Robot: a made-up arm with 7 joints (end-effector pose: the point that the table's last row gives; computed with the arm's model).
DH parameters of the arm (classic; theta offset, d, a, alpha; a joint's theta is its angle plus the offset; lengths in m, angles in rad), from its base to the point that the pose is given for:
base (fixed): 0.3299 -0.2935 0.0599 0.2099
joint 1: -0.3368 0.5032 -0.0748 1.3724
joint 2: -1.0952 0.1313 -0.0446 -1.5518
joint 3: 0 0.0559 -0.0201 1.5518
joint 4: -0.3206 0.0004 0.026 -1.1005
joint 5: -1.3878 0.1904 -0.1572 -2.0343
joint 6: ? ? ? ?
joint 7: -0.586 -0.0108 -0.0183 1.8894
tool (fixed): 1.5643 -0.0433 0 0
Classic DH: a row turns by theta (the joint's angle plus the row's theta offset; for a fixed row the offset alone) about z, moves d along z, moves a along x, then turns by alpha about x.
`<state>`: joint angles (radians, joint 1 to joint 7).
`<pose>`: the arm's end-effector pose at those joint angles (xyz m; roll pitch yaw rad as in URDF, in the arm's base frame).
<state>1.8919 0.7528 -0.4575 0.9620 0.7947 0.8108 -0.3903</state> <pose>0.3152 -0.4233 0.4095 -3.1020 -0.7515 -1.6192</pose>
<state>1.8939 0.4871 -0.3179 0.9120 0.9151 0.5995 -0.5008</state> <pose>0.3371 -0.3346 0.5081 -2.8714 -0.8604 -1.6858</pose>
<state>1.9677 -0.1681 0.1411 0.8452 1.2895 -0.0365 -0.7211</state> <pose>0.3989 0.0106 0.5645 3.1146 -0.9080 -0.8814</pose>
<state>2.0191 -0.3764 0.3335 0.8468 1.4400 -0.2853 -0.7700</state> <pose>0.4197 0.1239 0.5045 2.8143 -0.6965 -0.5168</pose>
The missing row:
joint 6: -0.8628 -0.1777 0.0287 1.8066
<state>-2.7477 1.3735 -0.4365 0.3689 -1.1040 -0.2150 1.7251</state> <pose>0.2767 -0.1075 0.5766 -0.5003 -1.2827 -1.9414</pose>
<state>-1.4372 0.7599 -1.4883 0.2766 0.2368 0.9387 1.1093</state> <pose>0.2061 -0.0922 0.5412 3.1069 -1.4114 1.1409</pose>
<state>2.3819 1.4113 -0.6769 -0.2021 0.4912 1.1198 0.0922</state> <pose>0.4147 -0.2449 0.4616 1.7079 -0.9366 0.1281</pose>
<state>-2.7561 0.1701 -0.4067 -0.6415 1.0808 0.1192 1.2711</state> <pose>-0.0996 0.0548 0.5630 1.4259 -0.4592 3.1389</pose>
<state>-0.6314 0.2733 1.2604 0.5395 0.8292 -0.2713 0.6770</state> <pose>-0.0330 -0.4759 0.3681 -2.8845 -0.4272 -1.9206</pose>
